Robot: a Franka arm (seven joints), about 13 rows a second.
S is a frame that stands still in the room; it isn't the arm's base.
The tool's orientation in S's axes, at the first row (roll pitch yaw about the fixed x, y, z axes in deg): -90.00, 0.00, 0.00
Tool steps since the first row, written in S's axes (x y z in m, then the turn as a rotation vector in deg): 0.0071, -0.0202, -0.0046, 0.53, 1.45, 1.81; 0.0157, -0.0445, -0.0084, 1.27, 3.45, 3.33; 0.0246, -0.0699, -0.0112, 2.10, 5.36, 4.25; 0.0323, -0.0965, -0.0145, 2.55, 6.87, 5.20; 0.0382, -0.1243, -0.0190, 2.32, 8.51, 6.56; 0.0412, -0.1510, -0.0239, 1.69, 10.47, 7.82
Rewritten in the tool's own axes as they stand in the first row. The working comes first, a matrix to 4 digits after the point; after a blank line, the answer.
The tool's axes in the first row as the columns of a matrix, in S's axes (used below as rounded here):
1.0000, 0.0000, 0.0000
0.0000, 0.0000, 1.0000
0.0000, -1.0000, 0.0000

0.0071, 0.0046, -0.0202, 0.53, -1.81, 1.45; 0.0157, 0.0084, -0.0445, 1.27, -3.33, 3.45; 0.0246, 0.0112, -0.0699, 2.10, -4.25, 5.36; 0.0323, 0.0145, -0.0965, 2.55, -5.20, 6.87; 0.0382, 0.0190, -0.1243, 2.32, -6.56, 8.51; 0.0412, 0.0239, -0.1510, 1.69, -7.82, 10.47
